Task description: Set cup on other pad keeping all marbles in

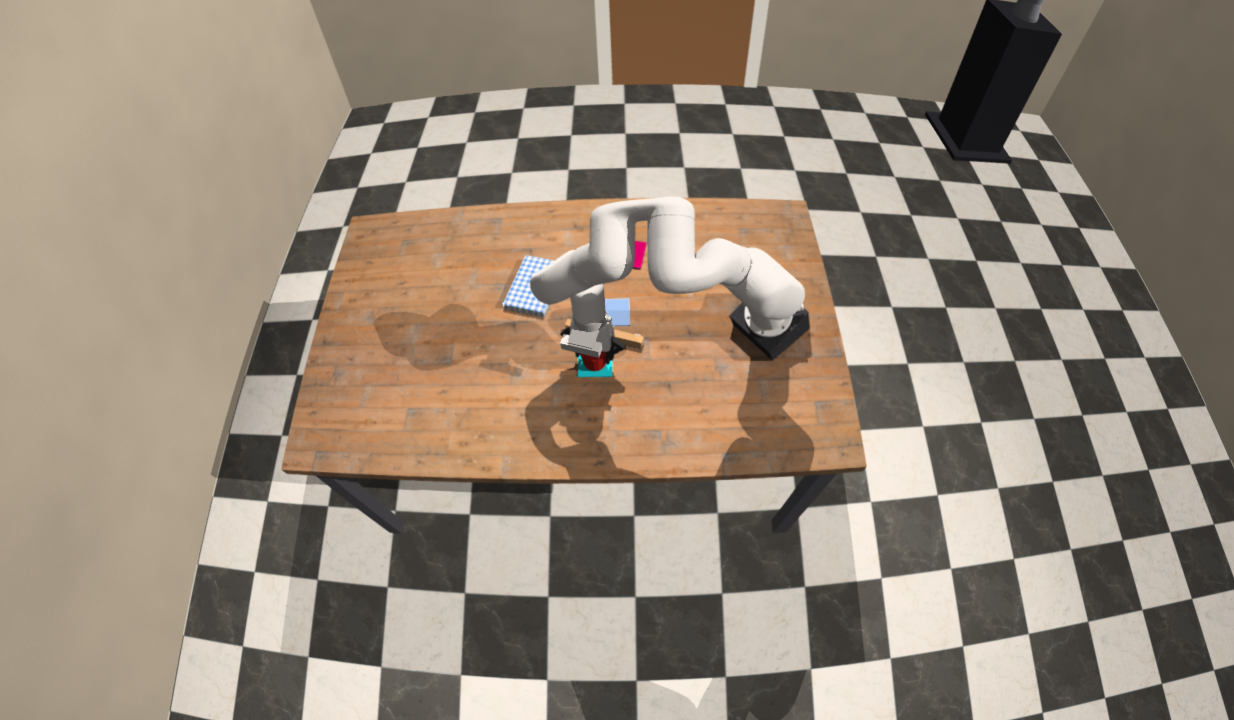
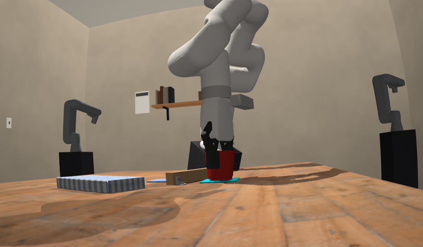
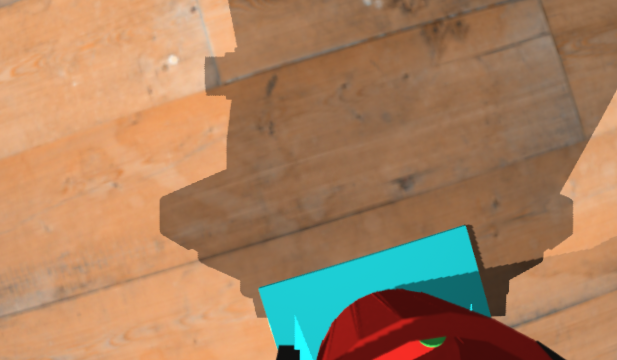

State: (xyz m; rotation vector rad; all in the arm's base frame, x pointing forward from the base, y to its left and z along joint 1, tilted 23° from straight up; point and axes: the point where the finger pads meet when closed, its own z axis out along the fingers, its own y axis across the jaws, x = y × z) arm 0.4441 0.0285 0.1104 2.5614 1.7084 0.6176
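Right now the red cup is 20 mm below my hand. Round my hand: red marble 30 mm below, 20 mm to the left, 10 mm ahead; blue marble 30 mm below, 20 mm to the left; green marble 30 mm below, 20 mm ahead, 10 mm to the left.
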